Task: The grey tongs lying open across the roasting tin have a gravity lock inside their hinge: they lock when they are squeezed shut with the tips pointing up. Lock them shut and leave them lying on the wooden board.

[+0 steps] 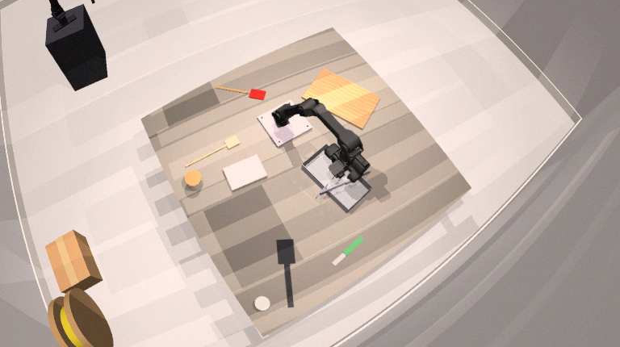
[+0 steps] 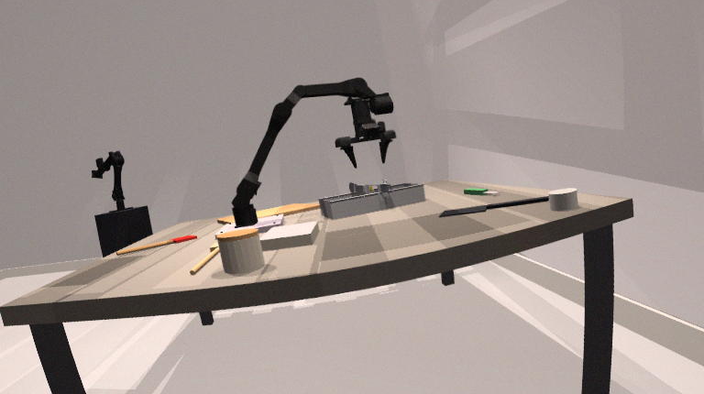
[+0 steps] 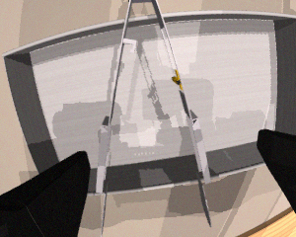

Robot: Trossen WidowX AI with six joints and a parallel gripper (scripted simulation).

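Now: the grey roasting tin 11 cm below my gripper tip and 1 cm behind it. From my gripper tip the other things lie so: white slab 38 cm to the right, 20 cm behind, 12 cm below; then wooden board 42 cm behind, 25 cm to the left, 13 cm below; then black spatula 38 cm to the right, 29 cm ahead, 13 cm below.
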